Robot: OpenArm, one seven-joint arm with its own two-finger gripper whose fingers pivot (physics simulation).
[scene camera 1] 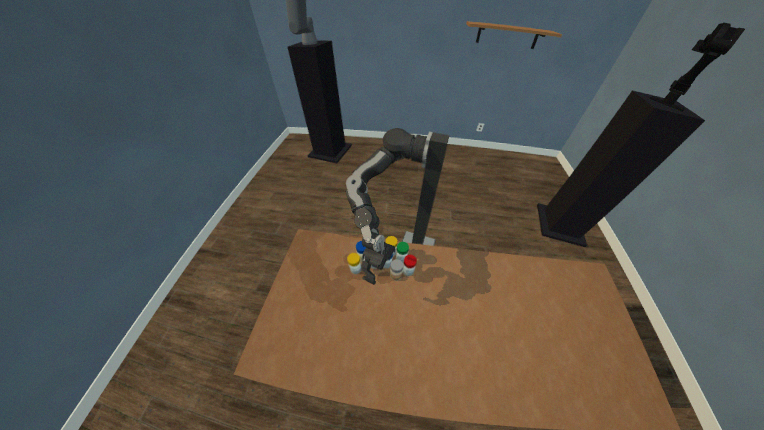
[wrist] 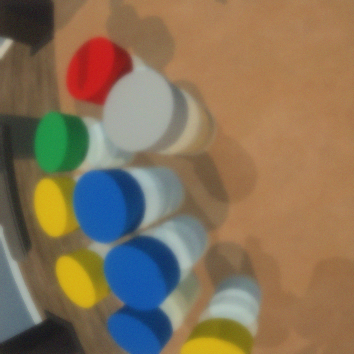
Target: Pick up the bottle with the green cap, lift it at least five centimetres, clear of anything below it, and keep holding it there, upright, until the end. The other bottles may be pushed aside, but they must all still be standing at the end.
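Note:
The green-capped bottle [scene camera 1: 402, 248] [wrist: 62, 142] stands upright on the brown mat [scene camera 1: 481, 352] [wrist: 300, 125], at the back right of the group in the scene view. A red-capped bottle [scene camera 1: 410, 261] [wrist: 100, 70] and a grey-capped bottle [scene camera 1: 396, 268] [wrist: 142, 110] stand in front of it. A yellow-capped bottle [scene camera 1: 391, 241] [wrist: 55, 206] and a blue-capped bottle [wrist: 107, 205] stand beside it. My gripper [scene camera 1: 380, 265] is open and empty, tilted above the middle of the group, left of the green cap in the scene view. Parts of its fingers show at the wrist view's left edge.
Two more blue-capped bottles [wrist: 142, 272] [wrist: 140, 329] and two more yellow-capped ones [wrist: 82, 278] [wrist: 217, 340] stand close by. My arm's dark post [scene camera 1: 430, 186] rises behind the mat. Two black pedestals [scene camera 1: 320, 101] [scene camera 1: 620, 170] stand farther back.

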